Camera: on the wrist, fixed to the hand. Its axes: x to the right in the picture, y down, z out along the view.
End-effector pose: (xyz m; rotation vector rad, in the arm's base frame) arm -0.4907 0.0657 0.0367 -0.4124 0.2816 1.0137
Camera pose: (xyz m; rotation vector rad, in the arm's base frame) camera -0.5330 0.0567 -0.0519 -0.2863 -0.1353 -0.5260
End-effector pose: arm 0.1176 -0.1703 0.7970 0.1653 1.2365 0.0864
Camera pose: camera 0.0418 -0.1129 0.7709 -0.6798 0.9387 -1.3556
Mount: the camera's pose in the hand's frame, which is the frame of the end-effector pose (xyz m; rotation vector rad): 0.0085 0.0502 -0.0844 0.1555 -0.1452 -1.5782
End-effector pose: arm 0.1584 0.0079 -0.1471 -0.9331 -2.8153 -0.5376
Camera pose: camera 0.1824 0.0187 -0.0521 -1.2764 2.5917 0.2465
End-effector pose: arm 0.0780 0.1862 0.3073 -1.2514 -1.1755 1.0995
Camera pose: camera 0.1644 0.1881 0.2599 0.1086 -1.5970 0.0414
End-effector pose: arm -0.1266 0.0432 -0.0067 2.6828 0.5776 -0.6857
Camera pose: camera -0.0645 0.0349 0.0694 -1.4895 -2.2822 1.0357
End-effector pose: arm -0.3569 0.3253 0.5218 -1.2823 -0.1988 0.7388
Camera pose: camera -0.3256 0.2680 0.4480 -0.5837 -1.0796 -0.5187
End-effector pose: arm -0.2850 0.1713 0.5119 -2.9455 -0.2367 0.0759
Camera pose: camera -0.2634 0.1088 0.5850 -1.8111 -2.1952 0.0646
